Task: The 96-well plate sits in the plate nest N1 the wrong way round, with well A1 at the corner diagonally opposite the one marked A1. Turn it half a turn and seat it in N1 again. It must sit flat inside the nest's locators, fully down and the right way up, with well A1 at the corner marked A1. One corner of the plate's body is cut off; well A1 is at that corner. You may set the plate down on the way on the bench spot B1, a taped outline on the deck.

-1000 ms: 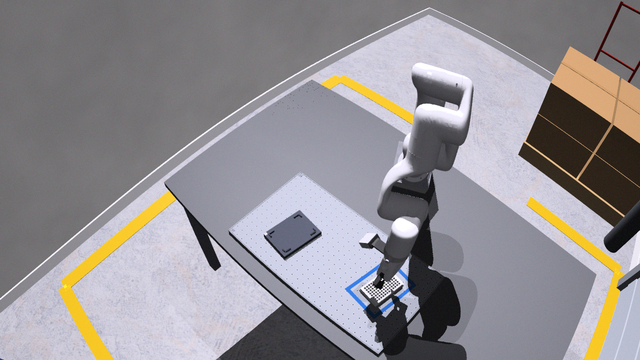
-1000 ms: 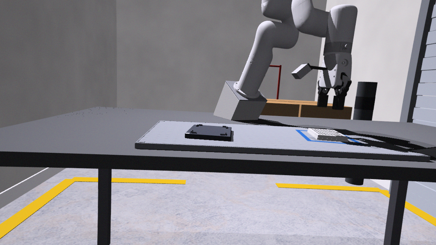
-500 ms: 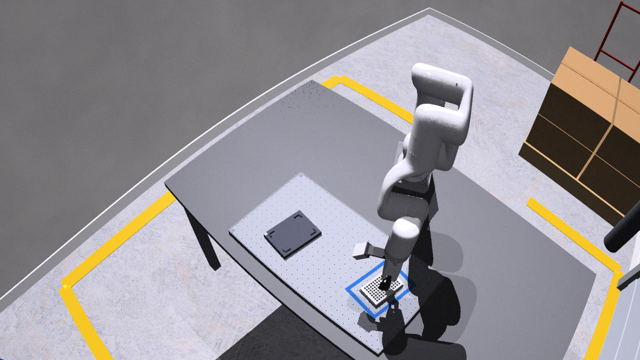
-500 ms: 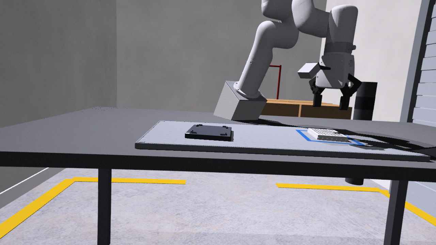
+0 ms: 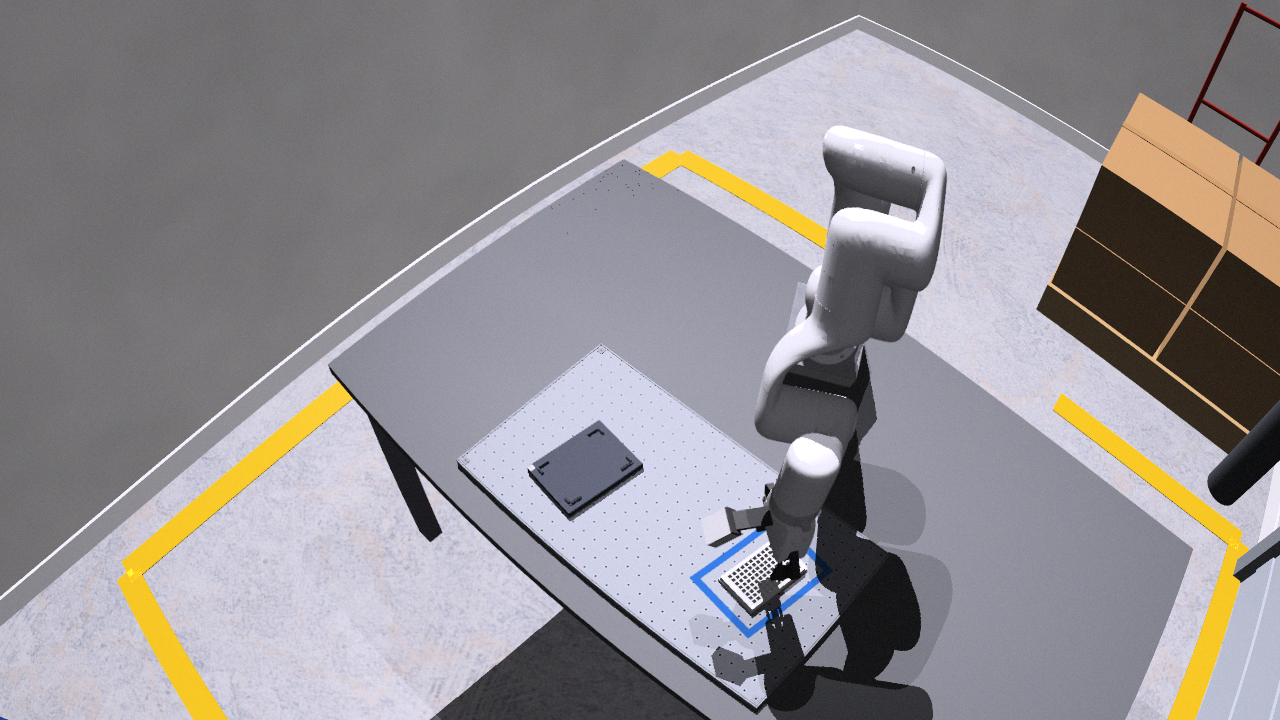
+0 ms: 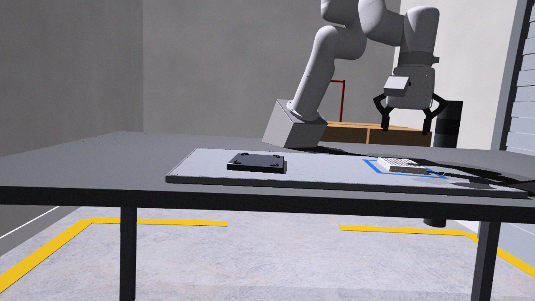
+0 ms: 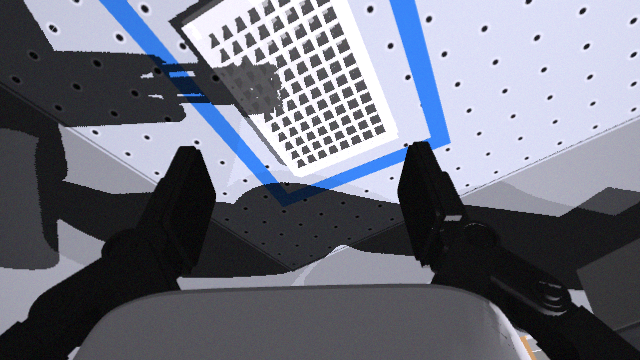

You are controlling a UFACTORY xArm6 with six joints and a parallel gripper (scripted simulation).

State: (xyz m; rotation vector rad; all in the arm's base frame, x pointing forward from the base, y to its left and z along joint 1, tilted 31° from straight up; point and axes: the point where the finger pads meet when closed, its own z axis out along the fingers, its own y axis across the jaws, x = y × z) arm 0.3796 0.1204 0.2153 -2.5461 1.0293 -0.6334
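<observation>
The white 96-well plate lies 90 mm below my hand. The rest, counted from my hand: A1 label: 80 mm ahead, 440 mm to the right, 90 mm below; plate nest N1: 20 mm ahead, 370 mm to the right, 90 mm below.
</observation>
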